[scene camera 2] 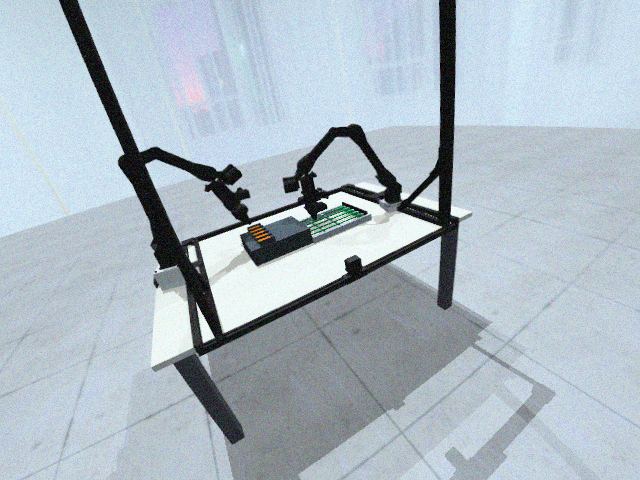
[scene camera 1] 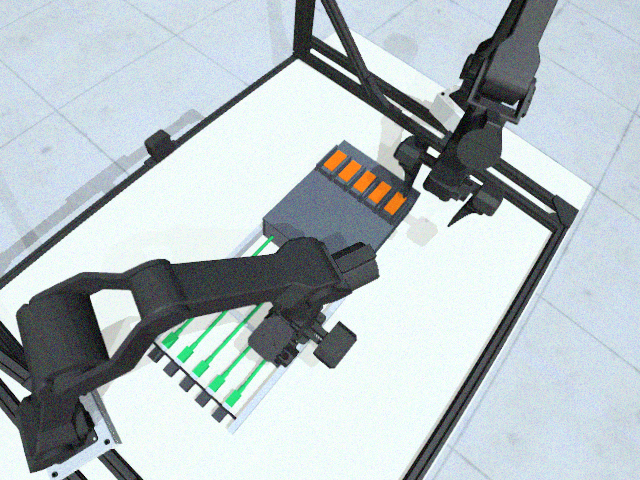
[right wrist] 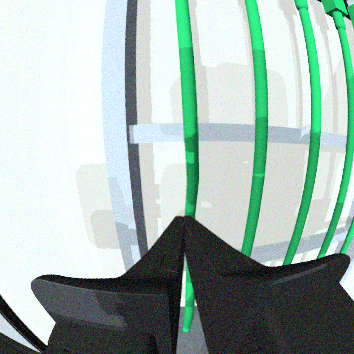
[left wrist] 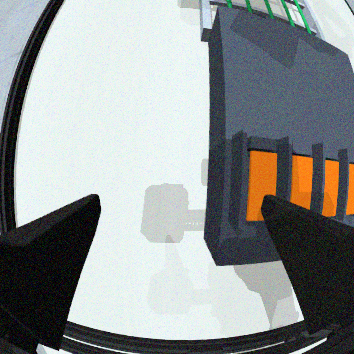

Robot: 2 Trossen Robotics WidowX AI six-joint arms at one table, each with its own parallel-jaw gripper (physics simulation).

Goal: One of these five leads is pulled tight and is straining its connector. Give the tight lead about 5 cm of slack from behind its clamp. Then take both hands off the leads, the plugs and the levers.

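Frame: origin at the left arm's base, x ahead, y left, z up, level; millimetres.
Seen in the pictures: left gripper, fingertip midpoint: [scene camera 2: 247, 220] [scene camera 1: 426, 211] [left wrist: 184, 203]; right gripper, fingertip midpoint: [scene camera 2: 315, 220] [right wrist: 182, 222]; left arm's base, origin of the base link: [scene camera 2: 170, 263]; right arm's base, origin of the base link: [scene camera 2: 393, 200] [scene camera 1: 70, 432].
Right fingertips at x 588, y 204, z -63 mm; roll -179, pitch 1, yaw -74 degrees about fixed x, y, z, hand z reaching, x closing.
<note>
Pixels of each thing's top centre, then the offset from my right fingertips to it. "pt": a spot on its surface instead.
- dark grey clamp box, middle of its top: [left wrist: 334, 119] [scene camera 1: 347, 198] [scene camera 2: 272, 226] dx -193, dy -132, dz +75 mm
- outermost lead, surface spot: [right wrist: 188, 100] pt dx +60, dy +15, dz +16 mm
- plug, middle of its top: [scene camera 1: 233, 398] dx +144, dy +42, dz +17 mm
- outermost orange lever, middle of its top: [left wrist: 263, 186] [scene camera 1: 395, 202] dx -267, dy -81, dz +69 mm
- neighbouring lever, middle of its top: [left wrist: 302, 187] [scene camera 1: 380, 191] dx -257, dy -114, dz +69 mm
- pale rail, middle of its top: [right wrist: 115, 145] [scene camera 1: 291, 358] [scene camera 2: 320, 212] dx +35, dy +40, dz +14 mm
Several green leads run from the dark grey clamp box [scene camera 1: 320, 201] [scene camera 2: 289, 232] [left wrist: 285, 100] to green plugs. The outermost lead [scene camera 1: 252, 381] [right wrist: 188, 100] ends in a plug [scene camera 1: 233, 397]. My right gripper [right wrist: 182, 222] [scene camera 2: 314, 215] is shut on this lead at its fingertips, between the box and the plugs; in scene camera 1 the arm hides its fingertips. My left gripper [scene camera 1: 428, 210] [scene camera 2: 247, 221] [left wrist: 184, 203] is wide open, with one fingertip over the outermost orange lever [scene camera 1: 395, 203] [left wrist: 260, 182] and the other beyond the box's side. Which lead is tight I cannot tell.
Four more orange levers, among them the neighbouring lever [scene camera 1: 379, 192] [left wrist: 302, 172], stand in a row on the box. A pale rail [scene camera 1: 253, 405] [right wrist: 114, 75] runs beside the outermost lead. Black frame bars [scene camera 1: 496, 330] edge the white table.
</note>
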